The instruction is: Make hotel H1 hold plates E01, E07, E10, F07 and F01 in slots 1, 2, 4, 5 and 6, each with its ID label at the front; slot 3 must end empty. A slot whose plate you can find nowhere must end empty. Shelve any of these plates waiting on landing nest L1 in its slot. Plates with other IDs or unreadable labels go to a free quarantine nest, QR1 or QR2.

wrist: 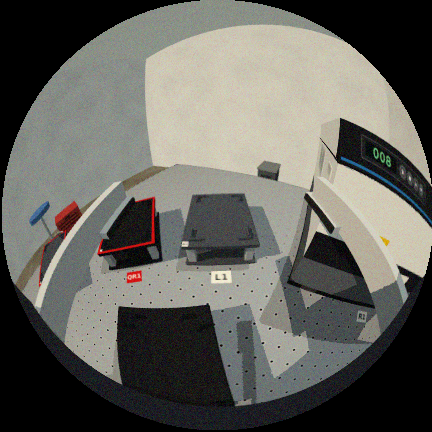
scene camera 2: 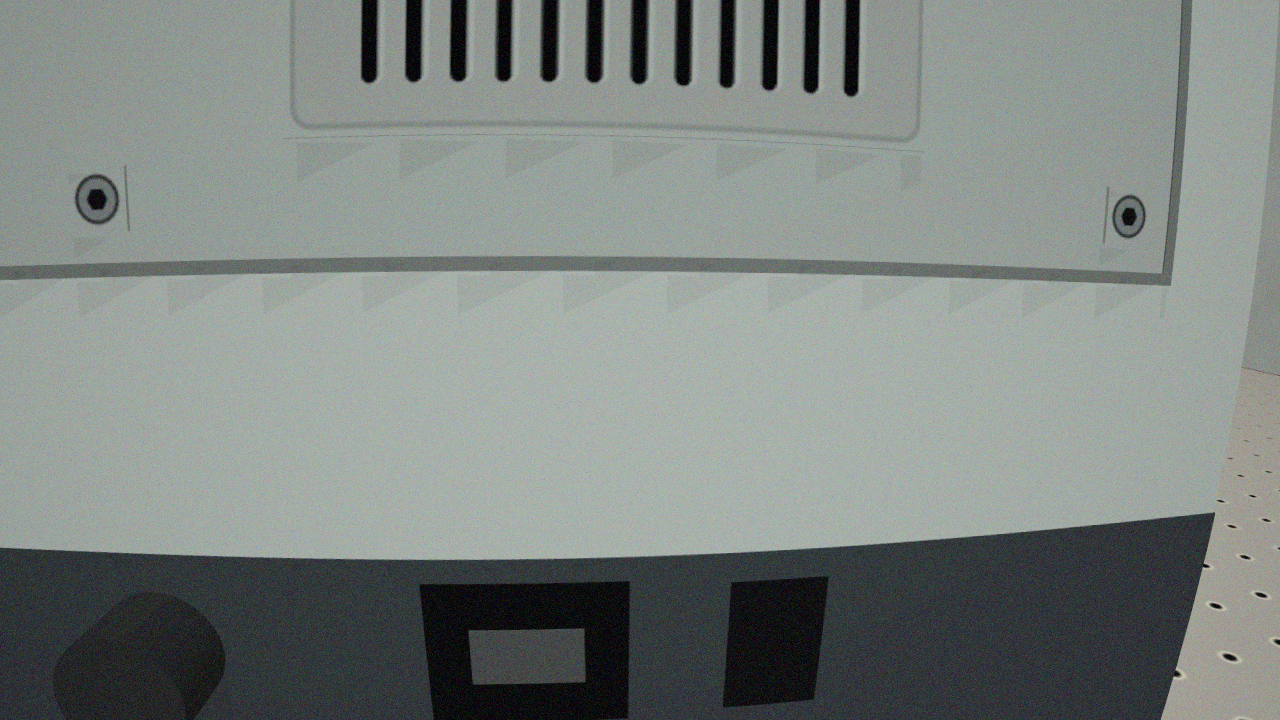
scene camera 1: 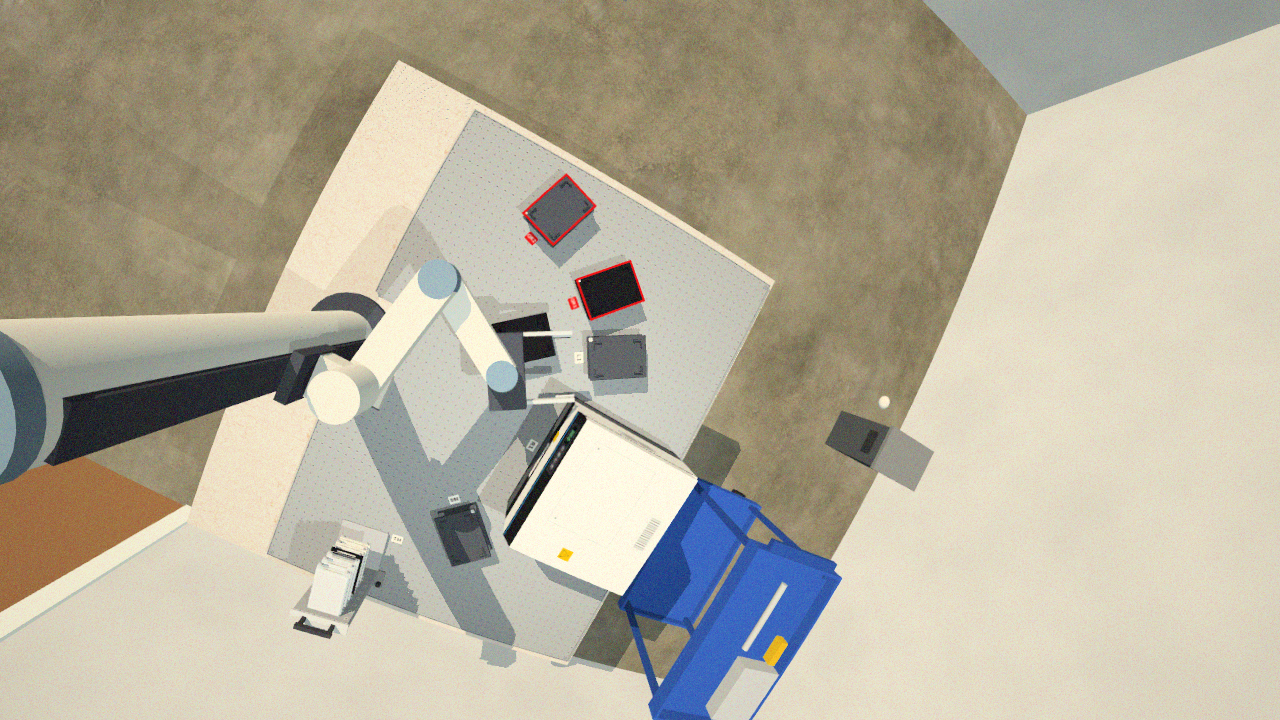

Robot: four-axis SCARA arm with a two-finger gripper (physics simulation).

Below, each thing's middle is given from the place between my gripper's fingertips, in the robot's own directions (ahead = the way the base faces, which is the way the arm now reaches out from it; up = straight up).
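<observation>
White instrument [scene camera 2: 437,415]: 70 mm below my hand, 230 mm ahead of it, 290 mm to the right of it. Plate F01 [scene camera 1: 329,588]: 50 mm above my hand, 790 mm to the right of it, 310 mm behind it. Going by their middles, the white instrument is the nearest to my hand of the things named here.
</observation>
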